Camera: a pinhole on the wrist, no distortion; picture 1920 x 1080 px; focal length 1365.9 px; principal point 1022.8 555.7 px. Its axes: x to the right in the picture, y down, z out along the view. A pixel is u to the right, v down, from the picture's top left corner.
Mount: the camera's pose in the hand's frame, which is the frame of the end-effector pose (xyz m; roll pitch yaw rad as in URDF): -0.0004 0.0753 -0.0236 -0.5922 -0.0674 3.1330
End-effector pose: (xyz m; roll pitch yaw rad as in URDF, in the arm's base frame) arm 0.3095 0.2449 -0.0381 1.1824 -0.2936 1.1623
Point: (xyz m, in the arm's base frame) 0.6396 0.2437 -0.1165
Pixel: 716 888
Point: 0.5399 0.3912 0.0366
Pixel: outside the picture
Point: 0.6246 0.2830 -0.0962
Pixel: 553 891
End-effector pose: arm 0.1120 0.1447 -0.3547 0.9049 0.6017 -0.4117
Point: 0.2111 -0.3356 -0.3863
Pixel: 388 370
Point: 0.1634 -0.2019 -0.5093
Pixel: 183 863
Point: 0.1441 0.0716 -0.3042
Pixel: 877 308
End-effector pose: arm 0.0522 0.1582 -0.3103 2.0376 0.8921 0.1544
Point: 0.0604 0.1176 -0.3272
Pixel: 859 814
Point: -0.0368 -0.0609 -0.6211
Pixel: 553 579
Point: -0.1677 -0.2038 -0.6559
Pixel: 871 495
